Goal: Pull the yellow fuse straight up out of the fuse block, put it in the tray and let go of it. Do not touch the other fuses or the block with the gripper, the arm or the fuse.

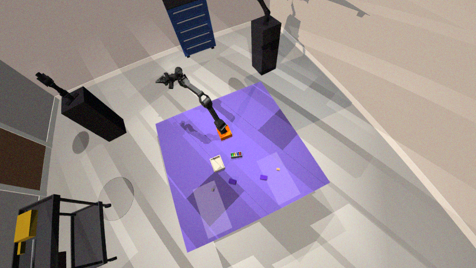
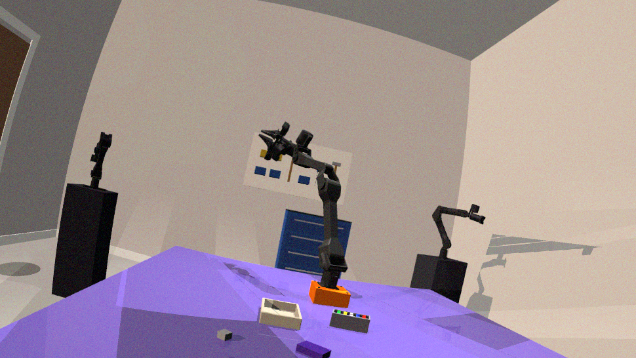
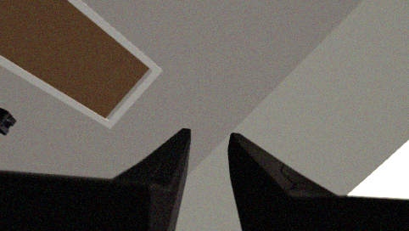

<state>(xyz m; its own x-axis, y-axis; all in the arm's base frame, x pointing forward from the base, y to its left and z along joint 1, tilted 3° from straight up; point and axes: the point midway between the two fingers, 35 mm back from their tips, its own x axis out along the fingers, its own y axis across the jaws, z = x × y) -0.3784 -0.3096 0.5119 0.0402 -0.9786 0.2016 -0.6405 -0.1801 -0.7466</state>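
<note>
My gripper tip is 650 mm short of the yellow fuse, 560 mm above it and 290 mm to the right of it. Round my gripper tip: cream tray: 640 mm ahead, 580 mm below, 110 mm to the left; then grey cube: 820 mm ahead, 580 mm below, 30 mm to the right; then tan piece: 970 mm ahead, 580 mm below, 550 mm to the left.
</note>
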